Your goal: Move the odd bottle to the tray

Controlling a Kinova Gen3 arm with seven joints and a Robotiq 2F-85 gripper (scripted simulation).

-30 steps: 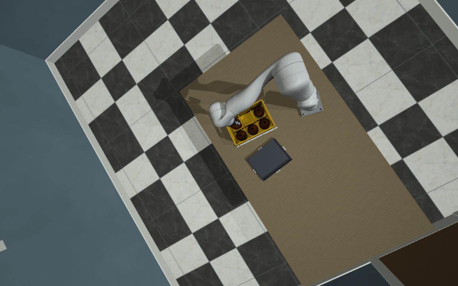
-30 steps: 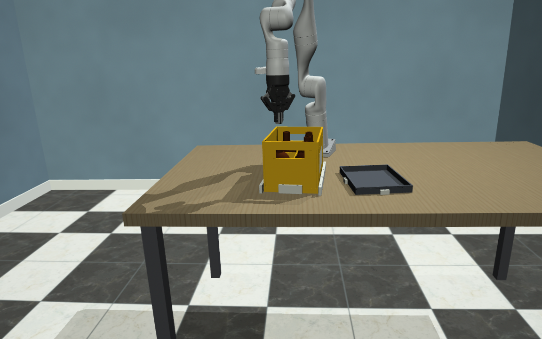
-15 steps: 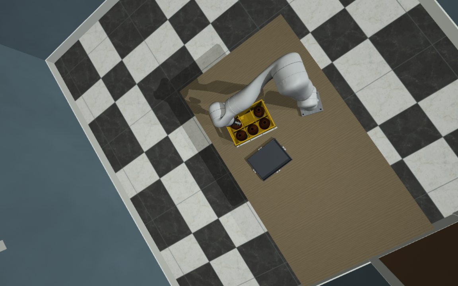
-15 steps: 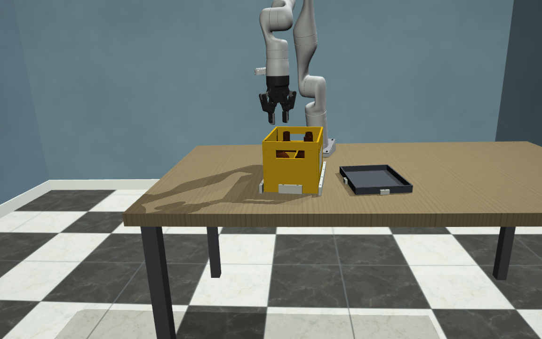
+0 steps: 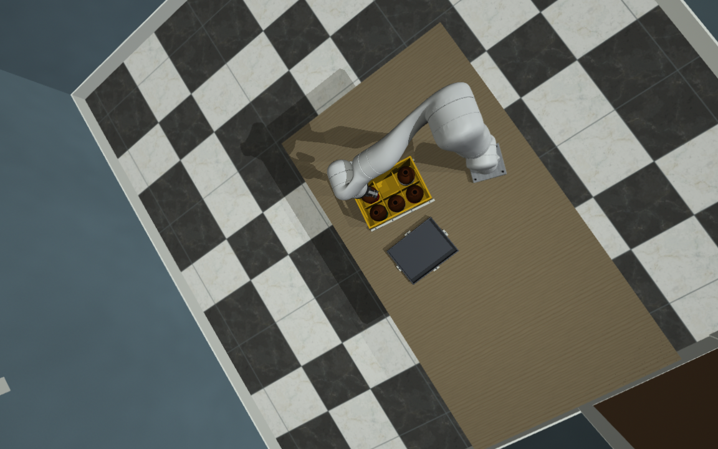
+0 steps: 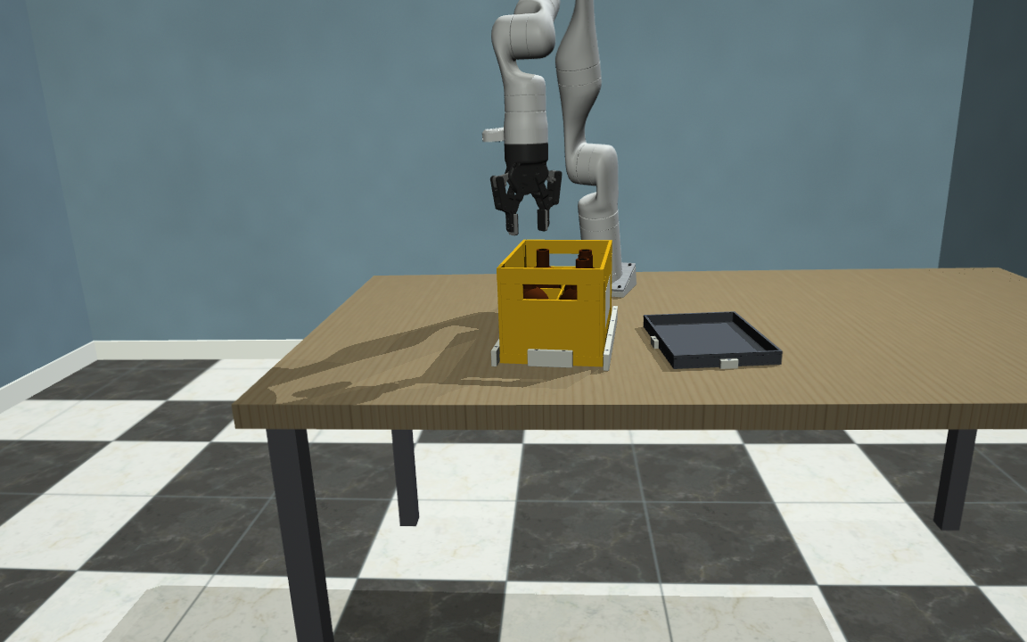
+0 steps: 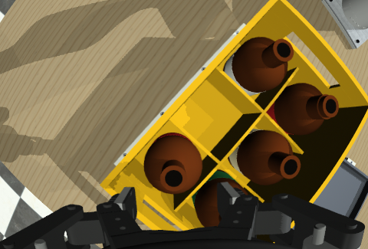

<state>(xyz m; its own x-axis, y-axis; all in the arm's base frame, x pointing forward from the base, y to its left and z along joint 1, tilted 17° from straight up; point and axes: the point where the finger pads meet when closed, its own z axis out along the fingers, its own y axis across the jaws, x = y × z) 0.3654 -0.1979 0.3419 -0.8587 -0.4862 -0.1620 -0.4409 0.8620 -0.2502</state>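
The yellow crate lies 160 mm below my hand, 70 mm to the left of it and 70 mm behind it. Round my hand: brown bottle 150 mm below, 140 mm behind, 130 mm to the left; dark tray 340 mm to the left, 230 mm below, 10 mm ahead.
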